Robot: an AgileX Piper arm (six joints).
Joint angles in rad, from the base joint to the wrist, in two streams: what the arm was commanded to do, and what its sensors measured. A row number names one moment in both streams.
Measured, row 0: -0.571, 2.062, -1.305, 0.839, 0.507, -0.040
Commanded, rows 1 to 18: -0.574, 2.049, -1.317, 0.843, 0.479, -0.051; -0.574, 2.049, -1.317, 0.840, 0.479, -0.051; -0.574, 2.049, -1.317, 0.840, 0.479, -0.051; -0.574, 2.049, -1.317, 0.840, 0.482, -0.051; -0.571, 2.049, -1.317, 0.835, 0.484, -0.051; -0.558, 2.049, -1.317, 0.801, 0.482, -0.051; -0.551, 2.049, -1.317, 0.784, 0.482, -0.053; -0.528, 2.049, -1.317, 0.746, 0.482, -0.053; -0.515, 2.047, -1.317, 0.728, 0.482, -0.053; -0.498, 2.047, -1.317, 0.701, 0.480, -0.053; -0.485, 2.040, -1.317, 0.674, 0.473, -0.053; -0.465, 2.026, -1.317, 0.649, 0.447, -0.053; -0.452, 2.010, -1.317, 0.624, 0.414, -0.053; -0.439, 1.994, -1.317, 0.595, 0.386, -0.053; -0.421, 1.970, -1.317, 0.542, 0.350, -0.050; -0.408, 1.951, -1.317, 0.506, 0.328, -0.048; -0.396, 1.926, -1.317, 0.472, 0.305, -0.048; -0.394, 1.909, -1.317, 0.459, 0.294, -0.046
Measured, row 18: -0.416, 1.984, -1.305, 0.529, 0.374, -0.040
